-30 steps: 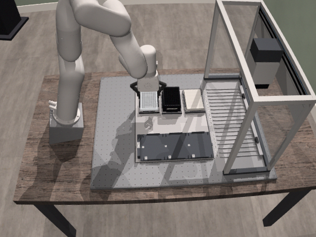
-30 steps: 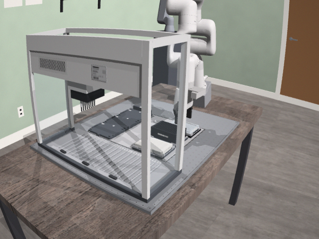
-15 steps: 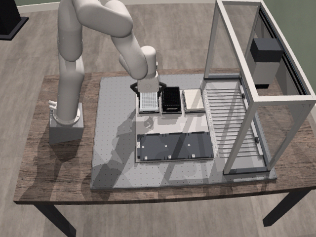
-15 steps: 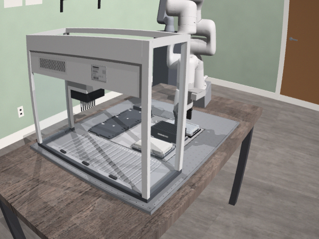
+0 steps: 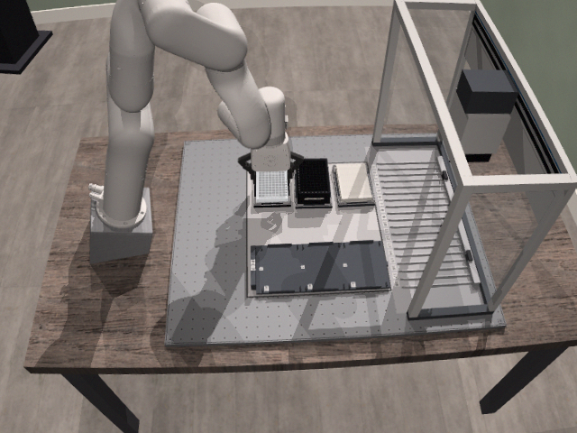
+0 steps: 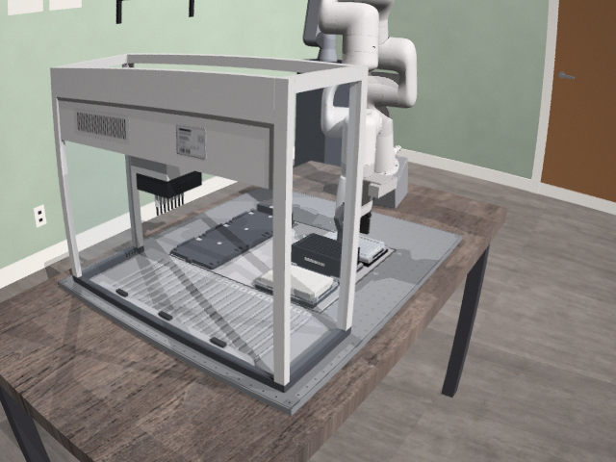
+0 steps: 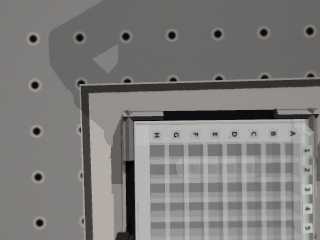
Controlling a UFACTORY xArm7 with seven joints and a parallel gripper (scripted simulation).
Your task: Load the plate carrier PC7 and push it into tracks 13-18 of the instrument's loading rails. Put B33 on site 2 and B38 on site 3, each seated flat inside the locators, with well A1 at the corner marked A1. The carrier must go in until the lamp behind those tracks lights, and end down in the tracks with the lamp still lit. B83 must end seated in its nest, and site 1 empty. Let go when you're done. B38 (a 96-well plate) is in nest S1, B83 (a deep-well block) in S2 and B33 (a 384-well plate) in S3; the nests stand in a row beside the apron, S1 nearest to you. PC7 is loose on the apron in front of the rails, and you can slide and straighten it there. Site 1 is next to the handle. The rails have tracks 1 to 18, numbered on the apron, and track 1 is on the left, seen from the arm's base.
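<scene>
My hand is 20 mm above the 96-well plate B38. The rest, counted from my hand: nest S1 (40 mm below); cream 384-well plate B33 (220 mm ahead, 40 mm to the left, 20 mm below); black deep-well block B83 (110 mm ahead, 20 mm to the left, 10 mm below).
</scene>
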